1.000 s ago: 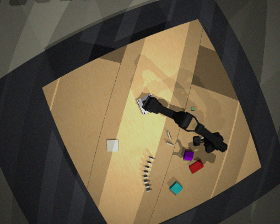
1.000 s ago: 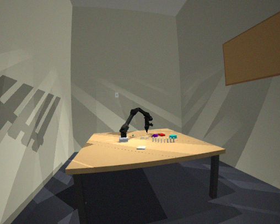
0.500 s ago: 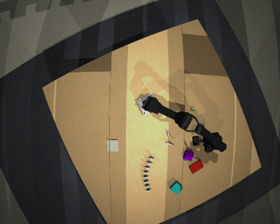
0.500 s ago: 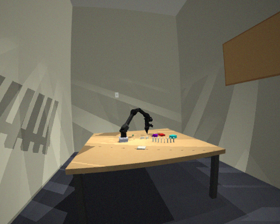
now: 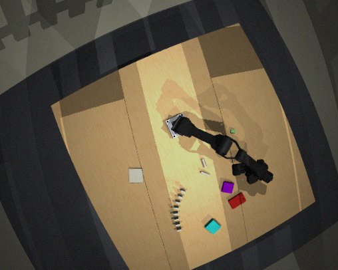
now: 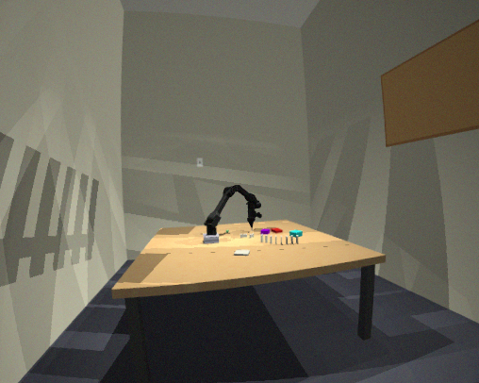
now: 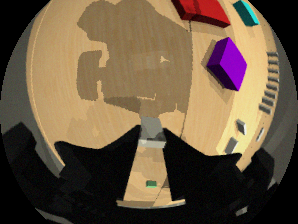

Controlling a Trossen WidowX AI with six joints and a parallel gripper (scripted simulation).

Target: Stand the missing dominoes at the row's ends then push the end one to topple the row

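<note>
Now: the purple block 12 cm to the right of my gripper tip, 9 cm ahead of it and 1 cm below it. The rest, counted from my gripper tip: cyan block: 30 cm ahead, 27 cm to the right, 1 cm below; red block: 19 cm ahead, 9 cm to the right, 2 cm below; small green cube: 21 cm behind, 2 cm below.
</note>
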